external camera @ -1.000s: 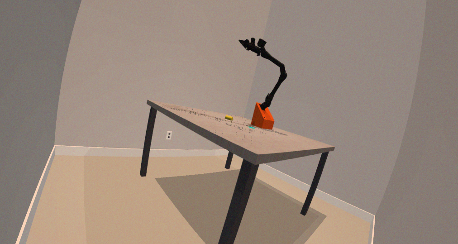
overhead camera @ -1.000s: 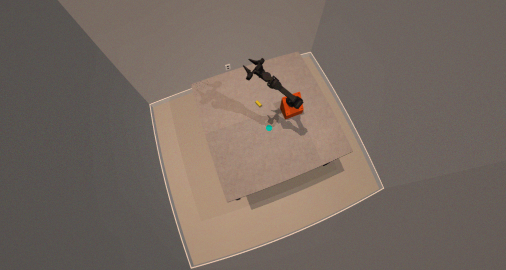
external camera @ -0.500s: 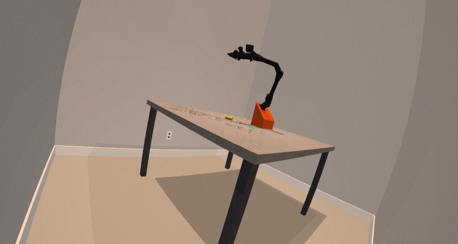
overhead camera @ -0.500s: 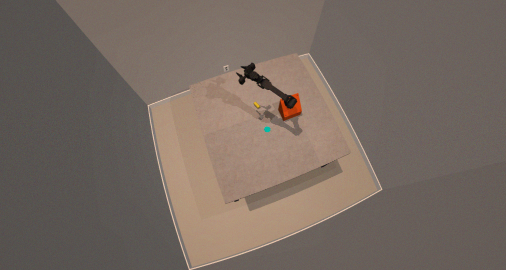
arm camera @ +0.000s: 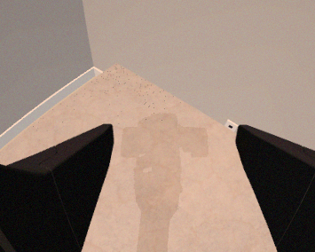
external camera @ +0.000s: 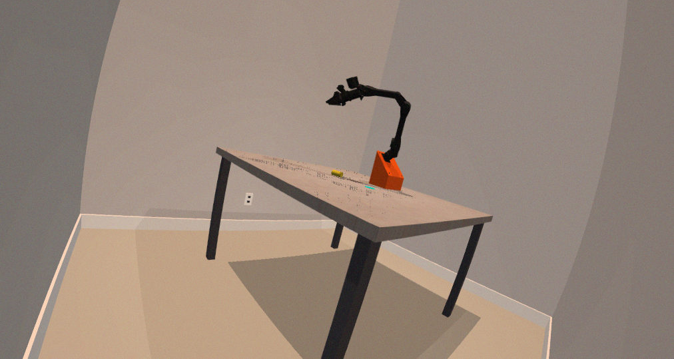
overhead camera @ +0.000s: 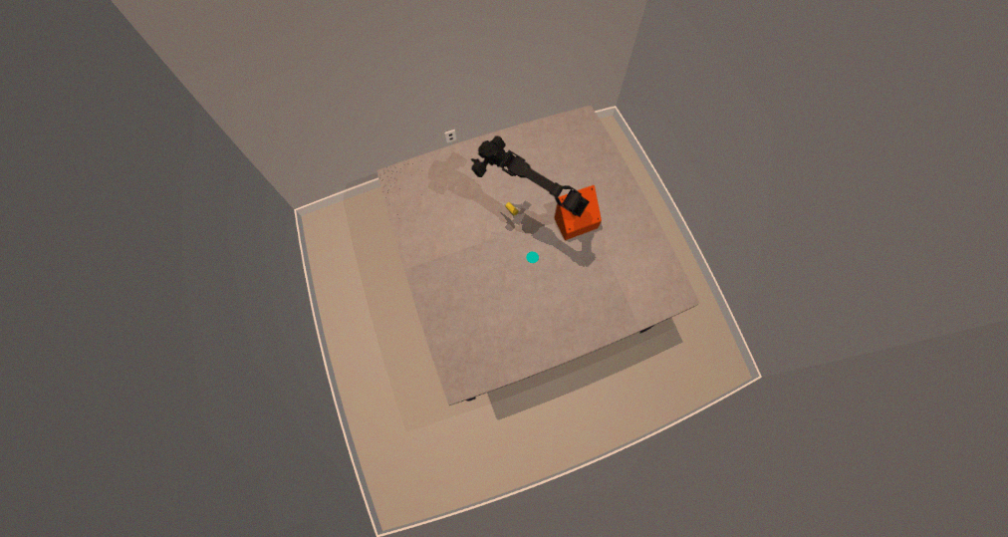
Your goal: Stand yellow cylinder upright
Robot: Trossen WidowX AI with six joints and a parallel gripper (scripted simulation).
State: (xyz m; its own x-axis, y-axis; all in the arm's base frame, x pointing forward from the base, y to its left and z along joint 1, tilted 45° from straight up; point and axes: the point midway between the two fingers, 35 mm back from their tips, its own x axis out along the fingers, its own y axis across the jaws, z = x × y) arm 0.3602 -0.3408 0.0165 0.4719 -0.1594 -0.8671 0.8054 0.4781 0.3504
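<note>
Now: the yellow tall cylinder 41 cm below my gripper tip, 13 cm behind it and 11 cm to the left of it. The rest, counted from my gripper tip: cyan circle: 42 cm below, 38 cm to the left, 13 cm behind.
</note>
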